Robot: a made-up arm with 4 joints.
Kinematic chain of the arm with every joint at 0, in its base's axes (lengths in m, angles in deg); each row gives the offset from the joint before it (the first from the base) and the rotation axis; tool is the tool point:
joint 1: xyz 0 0 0.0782 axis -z
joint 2: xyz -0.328 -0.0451 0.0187 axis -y
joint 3: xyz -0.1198 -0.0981 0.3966 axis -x
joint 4: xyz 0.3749 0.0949 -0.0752 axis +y
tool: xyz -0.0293 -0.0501 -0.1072
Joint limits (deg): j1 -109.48..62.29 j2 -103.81..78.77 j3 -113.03..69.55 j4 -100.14..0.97
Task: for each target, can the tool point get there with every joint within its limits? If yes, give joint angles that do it. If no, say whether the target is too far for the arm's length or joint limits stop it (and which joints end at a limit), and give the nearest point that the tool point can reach.
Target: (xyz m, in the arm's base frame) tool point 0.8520 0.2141 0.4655
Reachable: no: joint limits stop it (at a limit: joint 1, joint 3) | nearest point 0.3217 -0.0041 0.4221 | short by 0.575 m
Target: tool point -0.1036 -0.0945 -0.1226
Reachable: yes | joints 19.19 -77.42 7.60 -23.60
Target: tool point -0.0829 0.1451 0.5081
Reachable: yes | joints 45.77 15.65 -62.58 -23.50
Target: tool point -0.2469 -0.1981 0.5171
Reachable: yes | joints -32.58 48.56 -24.97 -53.46
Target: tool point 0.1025 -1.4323 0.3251
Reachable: no: too far | nearest point 0.0559 -0.7816 0.4157 | short by 0.659 m
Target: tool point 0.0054 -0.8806 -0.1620
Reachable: no: joint limits stop it (at a limit: joint 2, joint 3) | nearest point 0.0020 -0.3206 -0.2181 | short by 0.563 m
